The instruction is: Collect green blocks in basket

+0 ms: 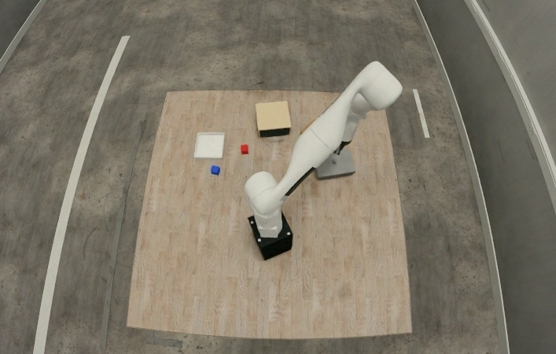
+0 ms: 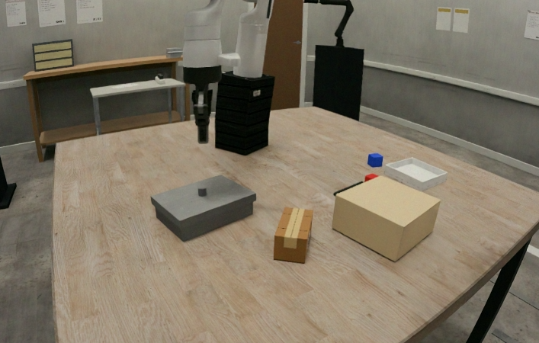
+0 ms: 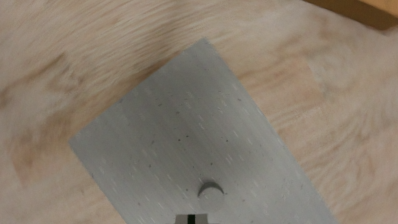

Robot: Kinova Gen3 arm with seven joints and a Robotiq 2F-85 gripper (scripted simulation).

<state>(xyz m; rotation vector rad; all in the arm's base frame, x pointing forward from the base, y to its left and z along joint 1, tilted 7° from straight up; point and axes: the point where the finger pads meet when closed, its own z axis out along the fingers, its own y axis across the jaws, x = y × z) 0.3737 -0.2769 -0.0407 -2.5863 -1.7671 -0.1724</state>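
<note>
Now: hand 140 mm above the lid, 10 mm to the left of it and 10 mm short of it. Also, from my hand: small cardboard box 190 mm ahead, 150 mm below, 100 mm to the left; grey metal box 160 mm below, 10 mm to the right, 10 mm ahead; drawer 300 mm to the left, 220 mm ahead, 150 mm below.
</note>
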